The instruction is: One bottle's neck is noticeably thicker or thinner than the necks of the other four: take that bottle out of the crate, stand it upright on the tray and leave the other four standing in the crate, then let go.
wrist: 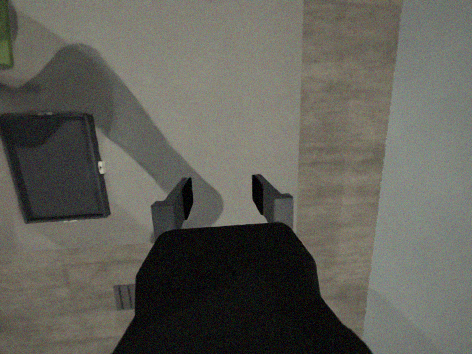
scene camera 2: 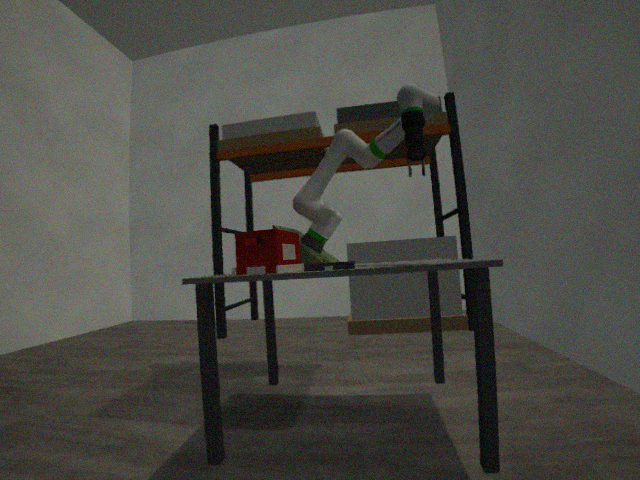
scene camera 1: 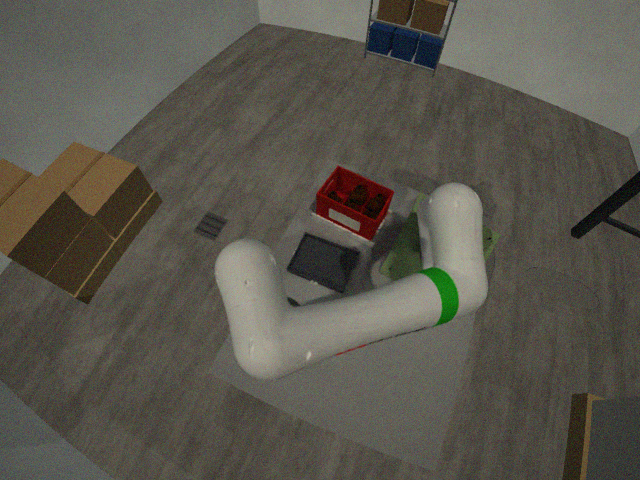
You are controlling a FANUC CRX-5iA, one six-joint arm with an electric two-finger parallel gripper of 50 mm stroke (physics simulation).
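Seen in the pictures: gripper, fingertip midpoint: (wrist: 222,188) (scene camera 2: 417,175); arm's base, origin of the base link: (scene camera 2: 310,245).
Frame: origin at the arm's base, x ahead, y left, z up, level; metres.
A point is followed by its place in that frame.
Observation:
The red crate (scene camera 1: 343,223) @(y -0.027, x 0.413, z -0.068 m) (scene camera 2: 256,255) @(y -0.136, x 0.536, z -0.051 m) stands on the table. Dark bottles (scene camera 1: 358,194) @(y -0.146, x 0.394, z 0.006 m) show inside it in scene camera 1; their necks are too dim and small to compare, and some are hidden by the crate wall. The dark tray (scene camera 1: 323,260) @(y 0.147, x 0.435, z -0.121 m) (wrist: 60,170) @(y 0.156, x 0.433, z -0.121 m) lies flat beside the crate, with no bottle on it. It shows at the left of the wrist view. My gripper (scene camera 2: 416,168) @(y 0.547, x 0.409, z 0.245 m) (wrist: 222,188) @(y 0.547, x 0.409, z 0.245 m) is open and empty, pointing down high above the table, off to the side of the tray away from the crate. The arm hides it in scene camera 1.
A green plate (scene camera 1: 404,253) @(y 0.028, x 0.128, z -0.039 m) (wrist: 5,42) @(y 0.112, x 0.154, z -0.112 m) lies at the arm's base beside the crate and tray. The table (scene camera 1: 382,397) @(y 0.582, x 0.024, z -0.126 m) (scene camera 2: 413,266) @(y 0.456, x 0.652, z -0.129 m) carries them. A tall rack (scene camera 2: 215,206) stands behind the table. Stacked cardboard boxes (scene camera 1: 77,206) stand on the floor at the left.

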